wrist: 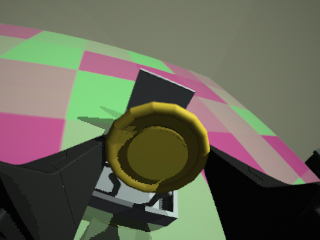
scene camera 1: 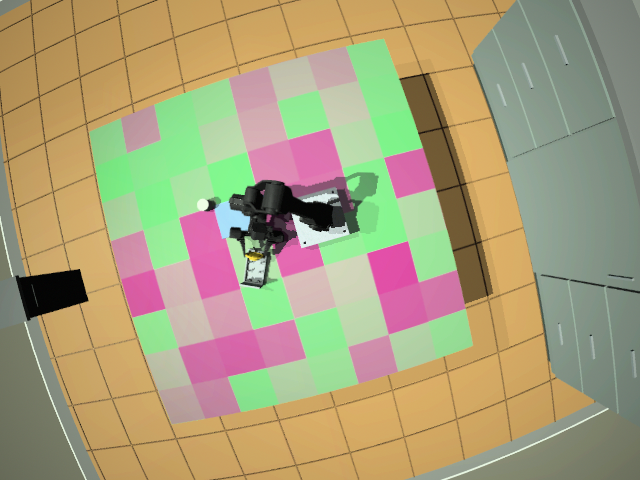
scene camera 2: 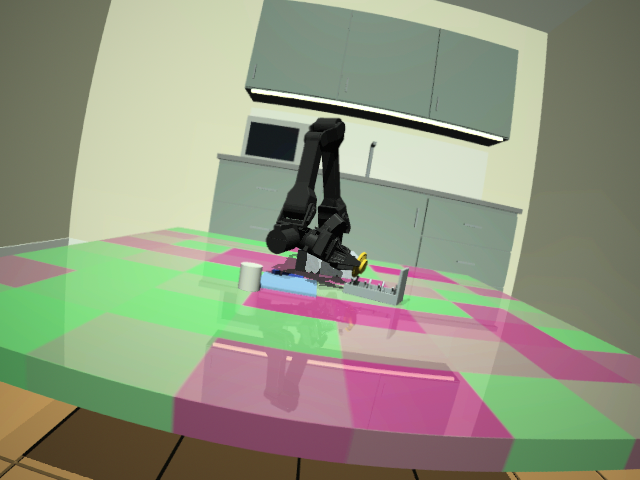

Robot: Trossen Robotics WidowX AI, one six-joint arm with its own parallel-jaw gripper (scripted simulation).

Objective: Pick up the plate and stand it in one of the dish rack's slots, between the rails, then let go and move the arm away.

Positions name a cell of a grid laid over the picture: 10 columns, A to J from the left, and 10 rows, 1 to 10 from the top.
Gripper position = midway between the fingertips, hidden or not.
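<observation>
A grey dish rack (scene camera 2: F7) is part of this scene, and the wrist view shows me the rack (wrist: D9) as well. I also see a light blue mat (scene camera 2: E6), with the mat (scene camera 1: D5) visible from another camera too. A yellow plate (wrist: E7) is held by my gripper (scene camera 2: F6). The wrist view has my gripper (wrist: E7) in it, and scene camera 1 shows the gripper (scene camera 1: D6) too.
</observation>
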